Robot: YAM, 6 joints.
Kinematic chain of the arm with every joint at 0, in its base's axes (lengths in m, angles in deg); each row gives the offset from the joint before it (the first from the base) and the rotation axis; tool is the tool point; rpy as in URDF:
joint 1: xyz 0 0 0.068 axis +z
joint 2: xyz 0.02 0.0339 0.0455 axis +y
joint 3: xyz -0.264 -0.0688 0 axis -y
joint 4: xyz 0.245 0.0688 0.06 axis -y
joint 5: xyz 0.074 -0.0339 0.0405 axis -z
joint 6: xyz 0.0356 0 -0.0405 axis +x
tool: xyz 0 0 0 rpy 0 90 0
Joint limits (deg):
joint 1: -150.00..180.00
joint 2: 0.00..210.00
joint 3: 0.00..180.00
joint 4: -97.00..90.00
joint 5: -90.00..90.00
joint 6: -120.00..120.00
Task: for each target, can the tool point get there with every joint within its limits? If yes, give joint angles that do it. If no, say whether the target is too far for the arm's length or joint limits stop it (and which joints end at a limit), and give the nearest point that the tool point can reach.
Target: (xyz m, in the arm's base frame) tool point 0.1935 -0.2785 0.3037
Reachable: yes | joints -53.02 84.82 67.41 -14.49 21.39 0.20
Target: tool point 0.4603 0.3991 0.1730
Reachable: yes | joints 37.79 169.58 165.79 -17.91 -69.64 -1.08
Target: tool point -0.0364 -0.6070 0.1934
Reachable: yes | joints -95.27 161.84 135.86 55.42 -33.16 -11.81
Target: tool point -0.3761 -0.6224 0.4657
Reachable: no: too far | nearest point -0.3001 -0.4966 0.3925 | short by 0.164 m
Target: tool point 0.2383 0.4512 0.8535
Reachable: no: too far | nearest point 0.1708 0.3233 0.6352 | short by 0.262 m
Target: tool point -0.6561 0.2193 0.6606
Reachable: no: too far | nearest point -0.4792 0.1602 0.5087 | short by 0.241 m
